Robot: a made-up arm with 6 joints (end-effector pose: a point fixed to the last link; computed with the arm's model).
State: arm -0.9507 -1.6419 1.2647 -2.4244 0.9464 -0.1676
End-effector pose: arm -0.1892 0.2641 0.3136 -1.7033 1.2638 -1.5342
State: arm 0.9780 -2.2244 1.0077 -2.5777 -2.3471 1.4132
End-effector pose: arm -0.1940 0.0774 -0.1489 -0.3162 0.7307 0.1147
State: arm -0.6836 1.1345 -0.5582 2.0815 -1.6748 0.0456
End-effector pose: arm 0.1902 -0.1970 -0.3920 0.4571 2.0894 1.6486
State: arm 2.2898 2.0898 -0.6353 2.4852 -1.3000 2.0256
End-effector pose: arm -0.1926 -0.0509 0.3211 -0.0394 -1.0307 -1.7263
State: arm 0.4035 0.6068 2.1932 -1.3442 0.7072 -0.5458
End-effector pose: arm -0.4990 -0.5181 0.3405 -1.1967 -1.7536 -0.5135
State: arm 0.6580 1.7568 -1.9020 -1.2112 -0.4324 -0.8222
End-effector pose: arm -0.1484 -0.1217 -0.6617 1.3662 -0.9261 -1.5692
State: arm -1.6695 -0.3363 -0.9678 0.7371 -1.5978 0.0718
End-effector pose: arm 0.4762 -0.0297 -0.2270 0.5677 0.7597 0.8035
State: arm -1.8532 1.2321 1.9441 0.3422 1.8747 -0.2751
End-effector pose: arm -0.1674 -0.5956 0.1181 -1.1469 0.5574 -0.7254
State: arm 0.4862 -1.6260 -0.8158 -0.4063 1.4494 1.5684
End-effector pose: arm -0.3543 -0.2038 -0.4586 -0.8730 -0.7046 -2.4396
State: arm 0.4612 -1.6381 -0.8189 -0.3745 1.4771 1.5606
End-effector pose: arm -0.3431 -0.2058 -0.4606 -0.8331 -0.7594 -2.4710
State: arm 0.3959 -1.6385 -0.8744 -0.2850 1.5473 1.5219
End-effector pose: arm -0.3202 -0.1937 -0.4894 -0.7090 -0.8244 -2.5464
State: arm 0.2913 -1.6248 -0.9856 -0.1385 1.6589 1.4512
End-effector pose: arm -0.2849 -0.1629 -0.5438 -0.5226 -0.8910 -2.6583
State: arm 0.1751 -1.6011 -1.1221 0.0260 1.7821 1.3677
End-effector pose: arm -0.2442 -0.1166 -0.6060 -0.3512 -0.9322 -2.7746
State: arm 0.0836 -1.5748 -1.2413 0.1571 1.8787 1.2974
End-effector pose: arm -0.2099 -0.0686 -0.6555 -0.2477 -0.9285 -2.8598
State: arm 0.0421 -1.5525 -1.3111 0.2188 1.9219 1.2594
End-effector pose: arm -0.1940 -0.0380 -0.6818 -0.2085 -0.8927 -2.8913
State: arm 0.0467 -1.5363 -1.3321 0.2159 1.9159 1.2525
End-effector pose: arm -0.1967 -0.0289 -0.6893 -0.2062 -0.8464 -2.8770
